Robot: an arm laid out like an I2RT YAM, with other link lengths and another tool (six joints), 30 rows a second.
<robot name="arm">
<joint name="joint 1" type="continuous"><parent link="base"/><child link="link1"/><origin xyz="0.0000 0.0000 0.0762"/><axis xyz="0 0 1"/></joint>
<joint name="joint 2" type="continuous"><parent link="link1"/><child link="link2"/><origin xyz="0.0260 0.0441 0.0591"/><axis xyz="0 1 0"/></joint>
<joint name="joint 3" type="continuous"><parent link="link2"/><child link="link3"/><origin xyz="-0.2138 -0.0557 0.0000"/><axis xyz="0 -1 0"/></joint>
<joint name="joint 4" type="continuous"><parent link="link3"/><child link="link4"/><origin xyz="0.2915 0.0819 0.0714"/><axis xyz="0 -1 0"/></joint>
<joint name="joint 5" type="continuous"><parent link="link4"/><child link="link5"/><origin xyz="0.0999 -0.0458 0.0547"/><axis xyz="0 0 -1"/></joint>
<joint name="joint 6" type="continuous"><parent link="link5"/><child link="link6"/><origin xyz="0.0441 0.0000 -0.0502"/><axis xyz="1 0 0"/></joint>
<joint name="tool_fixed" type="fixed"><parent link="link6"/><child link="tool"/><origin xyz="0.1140 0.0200 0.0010" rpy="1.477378 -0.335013 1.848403"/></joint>
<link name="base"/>
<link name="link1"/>
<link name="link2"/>
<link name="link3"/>
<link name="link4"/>
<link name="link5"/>
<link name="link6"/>
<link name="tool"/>
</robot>
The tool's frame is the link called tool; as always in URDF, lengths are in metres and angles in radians. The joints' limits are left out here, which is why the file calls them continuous.
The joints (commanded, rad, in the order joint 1, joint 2, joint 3, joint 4, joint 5, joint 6), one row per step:
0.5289 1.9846 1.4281 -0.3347 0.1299 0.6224
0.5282 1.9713 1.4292 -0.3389 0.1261 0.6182
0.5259 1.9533 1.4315 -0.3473 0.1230 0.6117
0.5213 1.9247 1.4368 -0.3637 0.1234 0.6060
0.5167 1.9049 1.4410 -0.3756 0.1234 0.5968
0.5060 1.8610 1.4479 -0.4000 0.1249 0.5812
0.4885 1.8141 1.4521 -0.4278 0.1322 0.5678
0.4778 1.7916 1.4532 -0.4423 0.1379 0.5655
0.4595 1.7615 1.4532 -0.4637 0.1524 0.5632
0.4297 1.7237 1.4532 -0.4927 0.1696 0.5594
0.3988 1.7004 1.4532 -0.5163 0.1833 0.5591
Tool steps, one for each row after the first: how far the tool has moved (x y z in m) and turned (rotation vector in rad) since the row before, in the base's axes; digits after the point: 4 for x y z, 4 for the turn. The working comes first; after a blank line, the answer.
Tool pose at each row, in the base's axes (x y z in m, rotation vector in rad; the steps are taken from these numbers as rounded here):
0.4848 0.3060 0.0472 2.3620 1.5331 1.3511
0.4852 0.3065 0.0541 2.3542 1.5363 1.3656
0.4860 0.3061 0.0635 2.3434 1.5388 1.3811
0.4875 0.3039 0.0786 2.3290 1.5322 1.4021
0.4886 0.3017 0.0892 2.3148 1.5320 1.4146
0.4907 0.2957 0.1118 2.2871 1.5238 1.4417
0.4931 0.2846 0.1339 2.2635 1.5001 1.4596
0.4944 0.2774 0.1438 2.2573 1.4800 1.4646
0.4967 0.2644 0.1559 2.2507 1.4429 1.4616
0.5000 0.2445 0.1704 2.2458 1.3903 1.4525
0.5035 0.2250 0.1781 2.2513 1.3395 1.4340

0.0004 0.0005 0.0069 0.0051 -0.0082 0.0049
0.0008 -0.0004 0.0094 0.0041 -0.0105 0.0047
0.0015 -0.0022 0.0151 0.0049 -0.0165 -0.0006
0.0011 -0.0022 0.0106 0.0002 -0.0125 0.0022
0.0021 -0.0060 0.0226 0.0019 -0.0270 -0.0004
0.0024 -0.0111 0.0221 -0.0024 -0.0259 -0.0130
0.0013 -0.0072 0.0099 -0.0009 -0.0104 -0.0131
0.0023 -0.0130 0.0121 -0.0068 -0.0128 -0.0270
0.0033 -0.0199 0.0145 -0.0096 -0.0137 -0.0396
0.0035 -0.0195 0.0077 -0.0090 -0.0035 -0.0406

